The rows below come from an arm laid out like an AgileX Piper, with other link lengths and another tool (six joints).
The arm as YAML. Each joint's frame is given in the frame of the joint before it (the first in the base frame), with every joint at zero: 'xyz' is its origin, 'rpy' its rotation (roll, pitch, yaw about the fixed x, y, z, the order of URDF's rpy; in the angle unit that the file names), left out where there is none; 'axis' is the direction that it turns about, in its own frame. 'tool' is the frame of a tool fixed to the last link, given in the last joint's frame.
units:
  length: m
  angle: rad
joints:
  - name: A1
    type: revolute
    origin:
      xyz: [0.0, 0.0, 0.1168]
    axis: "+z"
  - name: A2
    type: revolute
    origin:
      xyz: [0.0, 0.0, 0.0]
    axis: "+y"
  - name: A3
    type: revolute
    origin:
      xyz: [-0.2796, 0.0, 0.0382]
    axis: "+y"
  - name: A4
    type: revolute
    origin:
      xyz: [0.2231, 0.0, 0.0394]
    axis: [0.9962, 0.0, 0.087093]
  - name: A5
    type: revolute
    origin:
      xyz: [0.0, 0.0, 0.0]
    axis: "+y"
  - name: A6
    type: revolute
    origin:
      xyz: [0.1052, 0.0, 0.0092]
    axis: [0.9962, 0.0, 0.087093]
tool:
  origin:
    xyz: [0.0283, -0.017, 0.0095]
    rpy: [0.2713, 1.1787, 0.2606]
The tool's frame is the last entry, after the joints.
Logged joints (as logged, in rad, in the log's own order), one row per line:
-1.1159, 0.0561, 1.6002, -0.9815, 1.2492, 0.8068
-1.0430, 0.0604, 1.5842, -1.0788, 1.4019, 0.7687
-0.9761, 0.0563, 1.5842, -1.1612, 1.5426, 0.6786
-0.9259, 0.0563, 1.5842, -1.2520, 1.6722, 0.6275
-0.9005, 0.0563, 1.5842, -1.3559, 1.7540, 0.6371
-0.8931, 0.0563, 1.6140, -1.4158, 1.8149, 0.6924
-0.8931, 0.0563, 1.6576, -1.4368, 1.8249, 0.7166
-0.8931, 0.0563, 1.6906, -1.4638, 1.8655, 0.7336
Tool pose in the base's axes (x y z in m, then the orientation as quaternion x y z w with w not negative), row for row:
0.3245, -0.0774, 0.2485, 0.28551, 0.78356, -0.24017, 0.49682
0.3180, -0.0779, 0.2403, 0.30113, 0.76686, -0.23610, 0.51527
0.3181, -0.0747, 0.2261, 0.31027, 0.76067, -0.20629, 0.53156
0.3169, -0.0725, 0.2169, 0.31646, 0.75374, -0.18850, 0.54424
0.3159, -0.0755, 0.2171, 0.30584, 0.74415, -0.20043, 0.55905
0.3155, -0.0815, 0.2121, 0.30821, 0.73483, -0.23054, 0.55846
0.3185, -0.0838, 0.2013, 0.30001, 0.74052, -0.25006, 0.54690
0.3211, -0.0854, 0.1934, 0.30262, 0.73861, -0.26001, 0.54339
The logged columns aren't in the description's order. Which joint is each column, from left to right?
Columns, left to right: A3, A1, A2, A4, A6, A5.
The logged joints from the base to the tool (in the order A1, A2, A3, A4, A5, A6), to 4 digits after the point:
0.0561, 1.6002, -1.1159, -0.9815, 0.8068, 1.2492
0.0604, 1.5842, -1.0430, -1.0788, 0.7687, 1.4019
0.0563, 1.5842, -0.9761, -1.1612, 0.6786, 1.5426
0.0563, 1.5842, -0.9259, -1.2520, 0.6275, 1.6722
0.0563, 1.5842, -0.9005, -1.3559, 0.6371, 1.7540
0.0563, 1.6140, -0.8931, -1.4158, 0.6924, 1.8149
0.0563, 1.6576, -0.8931, -1.4368, 0.7166, 1.8249
0.0563, 1.6906, -0.8931, -1.4638, 0.7336, 1.8655

